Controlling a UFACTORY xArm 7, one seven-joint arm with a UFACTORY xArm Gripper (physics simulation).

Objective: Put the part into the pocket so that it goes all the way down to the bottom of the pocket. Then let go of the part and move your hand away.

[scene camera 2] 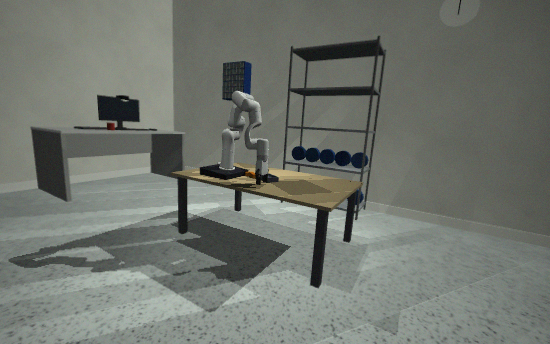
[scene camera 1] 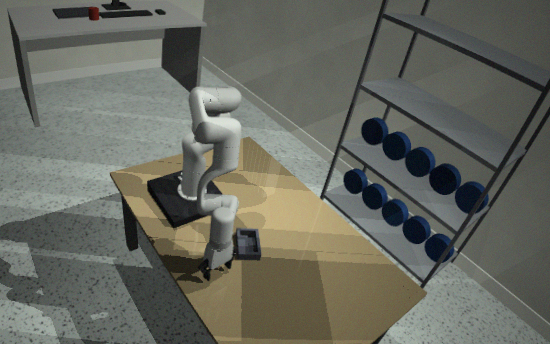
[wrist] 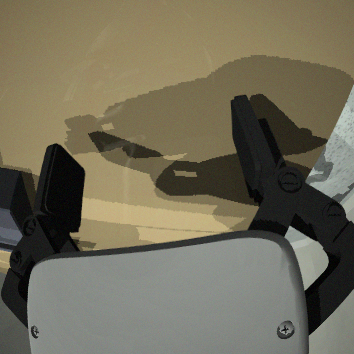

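Note:
The orange part shows small in scene camera 2, on the table between the black robot base and the gripper. It does not show in scene camera 1 or the wrist view; in scene camera 1 the arm may hide it. The dark grey box with the pocket stands on the table beside the gripper; no orange shows inside its pocket in scene camera 1. My gripper is open, with nothing between its fingers, low over the table near its edge, the box just beyond one finger.
The black base plate carries the arm on the wooden table. The near table edge runs close to the gripper. A shelf rack with blue discs and a desk stand away from the table.

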